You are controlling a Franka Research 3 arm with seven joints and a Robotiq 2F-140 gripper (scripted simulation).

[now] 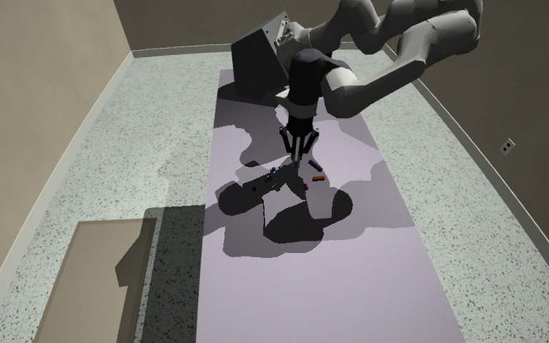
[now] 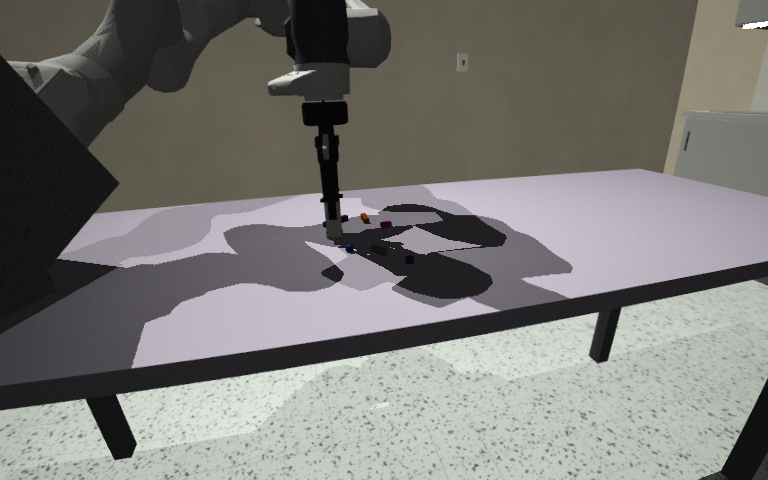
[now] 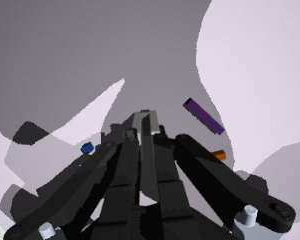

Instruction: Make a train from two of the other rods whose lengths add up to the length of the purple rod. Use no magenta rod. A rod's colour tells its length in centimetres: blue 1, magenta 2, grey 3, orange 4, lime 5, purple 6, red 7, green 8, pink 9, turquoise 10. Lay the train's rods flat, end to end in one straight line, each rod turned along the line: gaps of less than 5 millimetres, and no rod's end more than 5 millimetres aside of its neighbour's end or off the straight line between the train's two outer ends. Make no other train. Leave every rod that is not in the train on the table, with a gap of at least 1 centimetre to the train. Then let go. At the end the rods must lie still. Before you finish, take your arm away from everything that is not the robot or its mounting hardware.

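Now: hand 70 mm to the right of the purple rod and 30 mm above it. The rest, counted from my hand: orange rod: 60 mm ahead, 80 mm to the left, 30 mm below; magenta rod: 100 mm ahead, 40 mm to the left, 30 mm below.
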